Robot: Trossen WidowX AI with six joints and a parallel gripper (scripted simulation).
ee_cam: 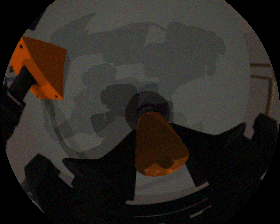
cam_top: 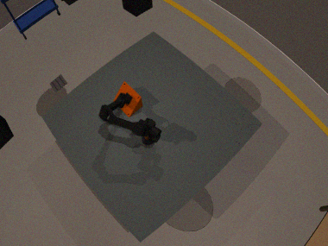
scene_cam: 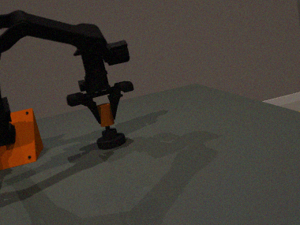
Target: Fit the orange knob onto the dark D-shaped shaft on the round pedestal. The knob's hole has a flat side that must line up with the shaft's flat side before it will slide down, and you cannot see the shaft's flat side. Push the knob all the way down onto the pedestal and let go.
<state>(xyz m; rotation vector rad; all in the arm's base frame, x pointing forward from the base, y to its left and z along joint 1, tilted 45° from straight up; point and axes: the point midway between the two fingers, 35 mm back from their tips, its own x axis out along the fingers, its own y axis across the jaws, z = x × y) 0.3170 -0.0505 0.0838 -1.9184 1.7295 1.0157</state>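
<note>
Right now my gripper tip is 20 mm below the knob. From my gripper tip the other things lie so: dark pedestal 40 mm below.
</note>
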